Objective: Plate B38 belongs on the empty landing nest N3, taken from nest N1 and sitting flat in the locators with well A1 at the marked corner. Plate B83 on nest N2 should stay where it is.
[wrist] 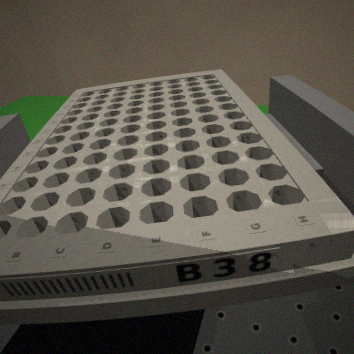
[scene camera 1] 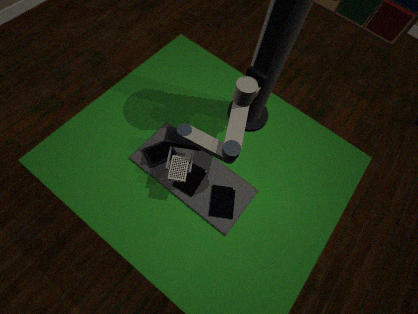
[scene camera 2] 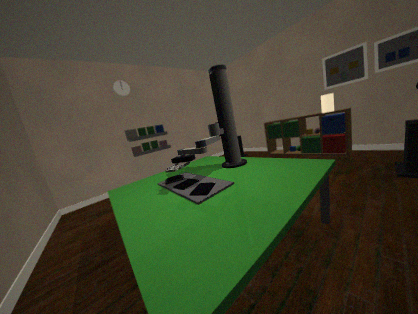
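Note:
Plate B38 (scene camera 1: 178, 169) (scene camera 2: 176, 168) (wrist: 156, 150), pale with many wells, is held between the two fingers of my gripper (scene camera 1: 180, 163) (wrist: 145, 115), which is shut on it. The plate hangs above the grey board (scene camera 1: 244, 196) (scene camera 2: 220, 183) (wrist: 274, 314), over the area between the left and middle dark rectangles. Its B38 label and letters B to H face the wrist camera; A is cut off. Dark rectangles at the left (scene camera 1: 154, 155), middle (scene camera 1: 191, 183) and right (scene camera 1: 222, 202) mark the nests. Their numbers, the marked corner and B83's label are unreadable.
The board lies on a green table top (scene camera 1: 280, 240) (scene camera 2: 210, 240). The arm's dark column (scene camera 1: 280, 45) (scene camera 2: 224, 110) stands behind it, and the jointed arm (scene camera 1: 206, 141) reaches across the board's rear edge. A shelf unit (scene camera 2: 349, 131) stands by the far wall.

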